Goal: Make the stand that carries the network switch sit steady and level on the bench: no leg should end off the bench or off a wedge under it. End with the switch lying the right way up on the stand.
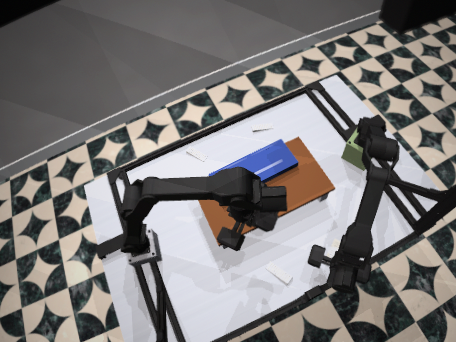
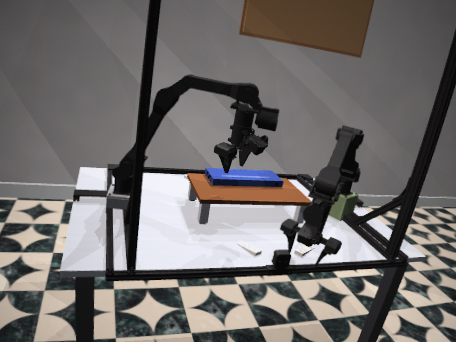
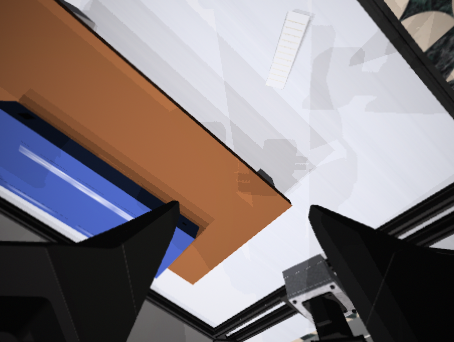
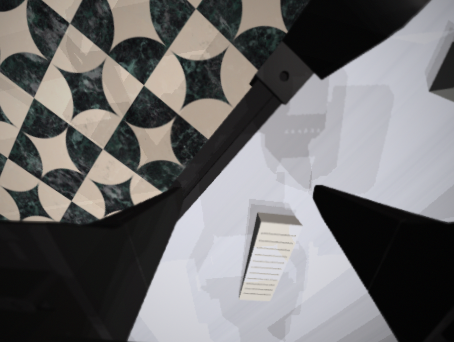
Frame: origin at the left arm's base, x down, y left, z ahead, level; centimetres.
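Seen in the pictures: left gripper, between the fingertips: [image 1: 244, 221] [image 2: 233, 169] [image 3: 243, 209]; right gripper, between the fingertips: [image 2: 302, 259] [image 4: 247, 192]; left arm's base, origin of its link: [image 1: 139, 245] [image 2: 123, 190] [image 3: 323, 305]; right arm's base, origin of its link: [image 2: 342, 191].
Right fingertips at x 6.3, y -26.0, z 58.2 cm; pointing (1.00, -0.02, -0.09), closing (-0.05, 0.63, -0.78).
Offsets run from my right fingertips to a thing's top centre.
The brown stand [image 1: 312, 182] [image 2: 250, 195] [image 3: 150, 125] stands on the bench; a slight tilt cannot be judged. Its front left leg @(dx -8.3, dy +20.0, dz -30.3 cm) [image 2: 204, 213] shows without a wedge; some feet are hidden. The blue switch @(dx -12.5, dy +38.1, dz -14.0 cm) [image 1: 282, 157] [image 2: 245, 177] [image 3: 75, 172] lies flat on the stand's rear part. My left gripper [image 1: 248, 231] [image 2: 234, 168] [image 3: 243, 209] is open and empty above the stand's left part. My right gripper [image 2: 304, 256] [image 4: 247, 192] is open above a pale ridged wedge @(dx -1.0, dy +5.9, dz +2.8 cm) [image 1: 336, 244] [image 2: 303, 250] [image 4: 267, 262], which lies loose on the bench near the front edge.
Another wedge @(dx -1.0, dy +5.2, dz -16.6 cm) [image 1: 279, 273] [image 2: 249, 248] [image 3: 290, 50] lies in front of the stand. Two more wedges, one at left [image 1: 197, 154] and one at right [image 1: 262, 127], lie behind it. A green block [image 1: 353, 151] [image 2: 344, 206] stands at the right. Black rails [image 2: 200, 273] border the bench.
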